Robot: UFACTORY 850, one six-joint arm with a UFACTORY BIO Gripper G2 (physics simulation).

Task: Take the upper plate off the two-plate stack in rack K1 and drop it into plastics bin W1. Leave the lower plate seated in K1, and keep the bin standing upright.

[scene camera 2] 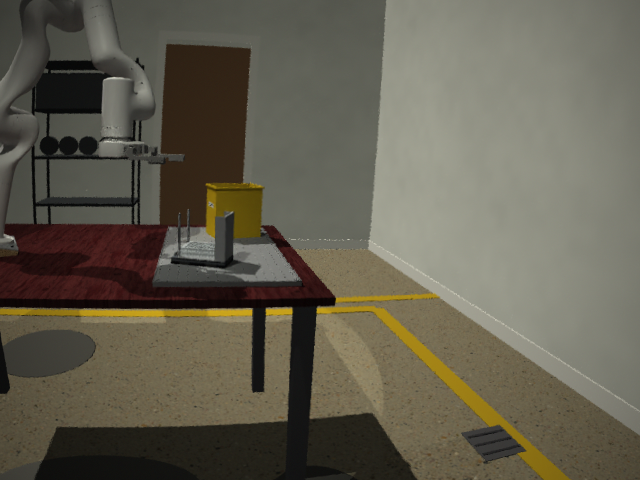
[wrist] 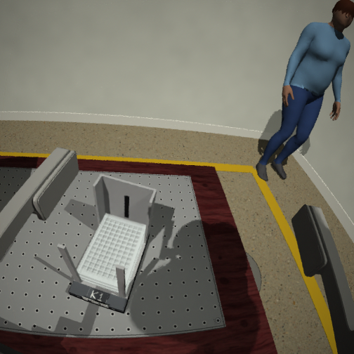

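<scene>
Rack K1 [scene camera 2: 223,238] [wrist: 97,296] stands on the perforated board, with a tall slotted end wall and two thin posts at the labelled end. The white gridded upper plate [scene camera 2: 199,249] [wrist: 112,245] lies level inside the rack; the lower plate cannot be told apart beneath it. The yellow plastics bin W1 [scene camera 2: 235,212] stands upright behind the rack in the scene view and does not show in the wrist view. My gripper [scene camera 2: 170,158] [wrist: 183,212] is open and empty, high above the table and up to the left of the rack in the scene view, its fingers wide apart.
The perforated board [scene camera 2: 232,276] [wrist: 172,312] lies on the dark red table [scene camera 2: 93,289] [wrist: 260,320], near its edge. A person [wrist: 320,65] in a blue top stands on the floor beyond the table in the wrist view. A black shelf rack [scene camera 2: 34,180] stands behind the arm.
</scene>
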